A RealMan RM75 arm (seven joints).
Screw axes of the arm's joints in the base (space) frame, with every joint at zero. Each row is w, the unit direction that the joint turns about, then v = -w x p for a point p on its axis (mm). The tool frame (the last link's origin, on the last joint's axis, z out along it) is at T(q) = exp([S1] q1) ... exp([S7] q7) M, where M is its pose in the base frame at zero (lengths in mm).
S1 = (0, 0, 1, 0.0, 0.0, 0.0)
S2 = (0, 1, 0, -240.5, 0.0, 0.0)
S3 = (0, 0, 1, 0.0, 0.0, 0.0)
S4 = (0, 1, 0, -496.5, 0.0, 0.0)
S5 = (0, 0, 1, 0.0, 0.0, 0.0)
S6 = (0, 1, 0, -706.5, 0.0, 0.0)
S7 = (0, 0, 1, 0.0, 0.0, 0.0)
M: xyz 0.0 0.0 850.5 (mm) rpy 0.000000 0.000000 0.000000 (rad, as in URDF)
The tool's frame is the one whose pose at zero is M.
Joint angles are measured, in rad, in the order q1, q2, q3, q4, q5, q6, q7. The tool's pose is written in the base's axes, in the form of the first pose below.
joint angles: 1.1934 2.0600 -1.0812 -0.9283 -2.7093 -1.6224 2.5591
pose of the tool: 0.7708 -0.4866 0.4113 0.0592; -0.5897 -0.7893 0.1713 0.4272; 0.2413 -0.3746 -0.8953 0.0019; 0 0 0 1
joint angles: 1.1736 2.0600 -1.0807 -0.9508 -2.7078 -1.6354 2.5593
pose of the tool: 0.7663 -0.4940 0.4108 0.0638; -0.5966 -0.7843 0.1698 0.4254; 0.2383 -0.3752 -0.8958 0.0049; 0 0 0 1
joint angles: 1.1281 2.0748 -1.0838 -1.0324 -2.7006 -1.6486 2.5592
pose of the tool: 0.7796 -0.4909 0.3889 0.0659; -0.5902 -0.7837 0.1938 0.4207; 0.2096 -0.3806 -0.9007 0.0091; 0 0 0 1
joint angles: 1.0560 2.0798 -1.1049 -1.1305 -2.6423 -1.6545 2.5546
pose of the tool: 0.8029 -0.4921 0.3365 0.0698; -0.5745 -0.7894 0.2164 0.4135; 0.1592 -0.3671 -0.9165 0.0147; 0 0 0 1
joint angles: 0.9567 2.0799 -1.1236 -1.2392 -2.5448 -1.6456 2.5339
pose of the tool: 0.8324 -0.4951 0.2489 0.0768; -0.5485 -0.8001 0.2429 0.4038; 0.0789 -0.3387 -0.9376 0.0224; 0 0 0 1
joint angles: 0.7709 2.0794 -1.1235 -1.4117 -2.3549 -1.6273 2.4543
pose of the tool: 0.8726 -0.4827 0.0748 0.0931; -0.4823 -0.8272 0.2884 0.3821; -0.0774 -0.2877 -0.9546 0.0405; 0 0 0 1
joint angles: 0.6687 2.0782 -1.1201 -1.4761 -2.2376 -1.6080 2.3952
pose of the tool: 0.8813 -0.4720 -0.0246 0.1037; -0.4426 -0.8425 0.3070 0.3688; -0.1656 -0.2596 -0.9514 0.0490; 0 0 0 1
